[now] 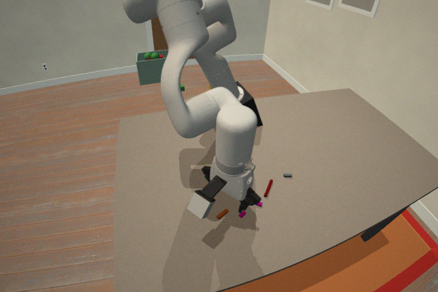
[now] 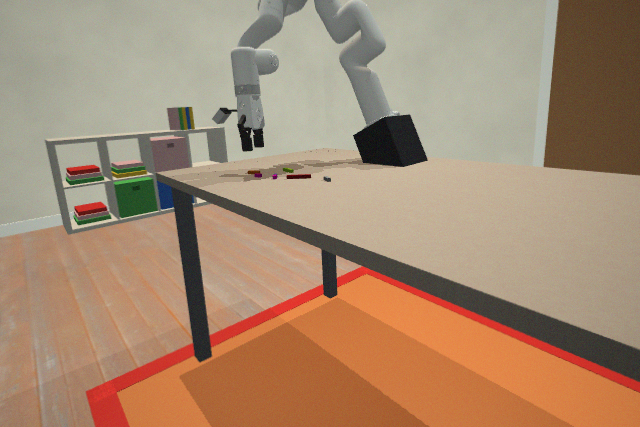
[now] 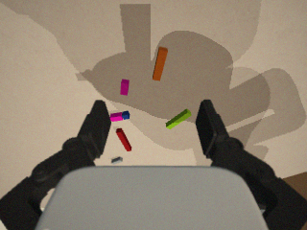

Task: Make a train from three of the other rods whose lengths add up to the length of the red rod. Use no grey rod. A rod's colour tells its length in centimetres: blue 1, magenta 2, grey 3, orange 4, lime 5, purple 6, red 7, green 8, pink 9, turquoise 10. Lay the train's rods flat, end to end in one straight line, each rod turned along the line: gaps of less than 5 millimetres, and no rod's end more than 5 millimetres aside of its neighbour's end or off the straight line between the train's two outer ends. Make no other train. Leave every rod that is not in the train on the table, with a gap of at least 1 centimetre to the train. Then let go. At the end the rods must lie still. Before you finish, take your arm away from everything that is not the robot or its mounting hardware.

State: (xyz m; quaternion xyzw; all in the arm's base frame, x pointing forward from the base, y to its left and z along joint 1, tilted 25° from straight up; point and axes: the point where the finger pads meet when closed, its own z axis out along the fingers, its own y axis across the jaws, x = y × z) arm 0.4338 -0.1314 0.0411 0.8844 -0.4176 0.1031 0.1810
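Now: hand 80 mm above the orange rod and 10 mm to the left of it. The rest, counted from my hand: blue rod 90 mm to the left, 80 mm below, 10 mm behind; then red rod 160 mm to the left, 80 mm below, 50 mm behind; then lime rod 90 mm behind, 80 mm below, 50 mm to the left.
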